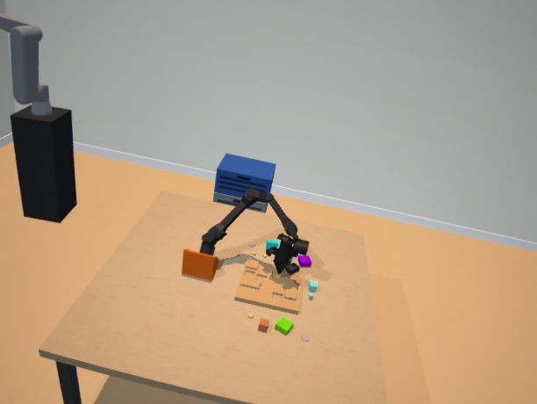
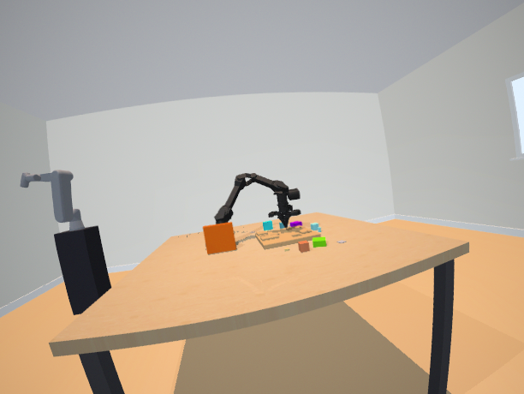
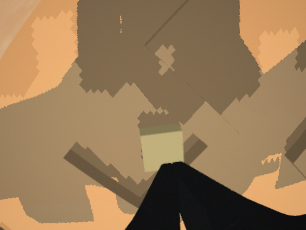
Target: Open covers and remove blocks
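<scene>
Now: the wooden puzzle board 4 cm behind my gripper tip, 4 cm to the right of it and 2 cm below it. Round my gripper tip: blue-teal cube: 5 cm ahead, 18 cm to the left, 2 cm below; then purple block: 14 cm ahead, 17 cm to the left, 3 cm below; then light cyan block: 17 cm ahead, 3 cm to the right, 2 cm below.
</scene>
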